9 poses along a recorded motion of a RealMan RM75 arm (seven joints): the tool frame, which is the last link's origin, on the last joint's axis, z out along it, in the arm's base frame.
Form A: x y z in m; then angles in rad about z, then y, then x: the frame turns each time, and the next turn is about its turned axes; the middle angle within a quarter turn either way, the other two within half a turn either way.
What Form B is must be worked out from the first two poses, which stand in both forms.
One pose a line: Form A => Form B
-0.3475 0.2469 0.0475 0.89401 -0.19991 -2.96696 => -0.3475 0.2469 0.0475 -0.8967 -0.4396 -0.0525 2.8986
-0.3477 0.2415 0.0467 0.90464 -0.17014 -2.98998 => -0.3477 0.2415 0.0467 -0.8957 -0.4425 -0.0435 2.9314
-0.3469 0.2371 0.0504 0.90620 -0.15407 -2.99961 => -0.3469 0.2371 0.0504 -0.8960 -0.4424 -0.0382 2.9469
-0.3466 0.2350 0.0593 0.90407 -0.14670 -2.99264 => -0.3466 0.2350 0.0593 -0.8966 -0.4415 -0.0335 2.9439
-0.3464 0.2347 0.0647 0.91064 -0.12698 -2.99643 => -0.3464 0.2347 0.0647 -0.8958 -0.4438 -0.0251 2.9557
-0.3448 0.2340 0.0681 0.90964 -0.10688 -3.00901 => -0.3448 0.2340 0.0681 -0.8966 -0.4424 -0.0189 2.9757
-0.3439 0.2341 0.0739 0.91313 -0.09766 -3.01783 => -0.3439 0.2341 0.0739 -0.8961 -0.4435 -0.0165 2.9876
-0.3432 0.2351 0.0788 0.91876 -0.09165 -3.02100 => -0.3432 0.2351 0.0788 -0.8950 -0.4458 -0.0143 2.9930
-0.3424 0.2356 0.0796 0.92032 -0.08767 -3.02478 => -0.3424 0.2356 0.0796 -0.8948 -0.4463 -0.0133 2.9981
